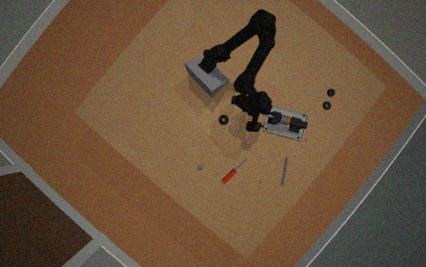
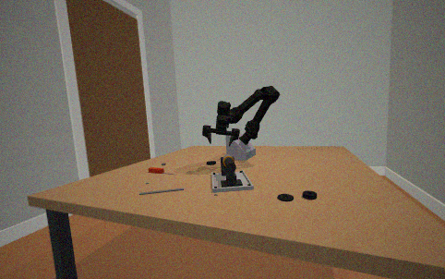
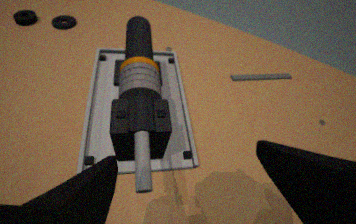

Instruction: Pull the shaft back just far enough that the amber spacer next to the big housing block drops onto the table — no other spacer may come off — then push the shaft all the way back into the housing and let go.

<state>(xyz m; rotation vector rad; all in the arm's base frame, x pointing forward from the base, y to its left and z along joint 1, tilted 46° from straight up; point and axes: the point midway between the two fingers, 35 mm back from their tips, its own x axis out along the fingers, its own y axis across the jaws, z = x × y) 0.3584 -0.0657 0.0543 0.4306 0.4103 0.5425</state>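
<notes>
My gripper tip is 7 cm short of the grey shaft, 7 cm to the right of it and 6 cm above it. From my gripper tip the other things lie so: amber spacer 10 cm ahead, 8 cm to the left, 6 cm below.
</notes>
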